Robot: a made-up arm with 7 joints.
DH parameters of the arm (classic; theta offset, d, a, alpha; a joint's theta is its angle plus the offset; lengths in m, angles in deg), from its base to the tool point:
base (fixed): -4.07 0 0 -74.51
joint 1: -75.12 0.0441 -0.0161 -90
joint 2: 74 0 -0.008 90
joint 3: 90 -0.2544 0.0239 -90
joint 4: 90 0.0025 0.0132 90
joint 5: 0 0.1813 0 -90
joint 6: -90 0 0.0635 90
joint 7: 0 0 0 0
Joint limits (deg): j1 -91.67..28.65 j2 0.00..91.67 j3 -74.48..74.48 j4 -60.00..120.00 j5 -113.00..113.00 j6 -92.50..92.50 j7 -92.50..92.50
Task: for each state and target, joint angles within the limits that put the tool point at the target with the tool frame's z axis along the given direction. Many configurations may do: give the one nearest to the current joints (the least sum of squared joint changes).
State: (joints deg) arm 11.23 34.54 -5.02 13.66 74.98 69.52 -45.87
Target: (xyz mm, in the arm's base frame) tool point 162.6 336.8 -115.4 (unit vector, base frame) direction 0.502 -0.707 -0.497
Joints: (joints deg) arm 20.53 61.31 22.10 -12.74 53.92 31.03 -45.87
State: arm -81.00 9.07 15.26 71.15 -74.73 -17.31 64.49
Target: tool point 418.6 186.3 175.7 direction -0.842 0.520 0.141
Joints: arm -91.65 36.31 11.60 38.76 -58.30 -25.15 64.49
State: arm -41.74 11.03 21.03 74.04 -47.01 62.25 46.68
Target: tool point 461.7 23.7 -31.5 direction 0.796 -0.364 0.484
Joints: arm -86.29 24.97 -22.27 40.42 -30.05 83.44 46.68
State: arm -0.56 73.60 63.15 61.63 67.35 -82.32 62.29
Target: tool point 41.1 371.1 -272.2 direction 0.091 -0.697 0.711
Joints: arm -14.40 60.89 56.63 107.17 104.97 -92.50 62.29
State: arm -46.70 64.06 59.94 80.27 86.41 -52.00 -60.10
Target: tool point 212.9 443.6 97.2 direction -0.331 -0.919 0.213
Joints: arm -78.23 85.54 74.48 96.61 72.22 -74.95 -60.10
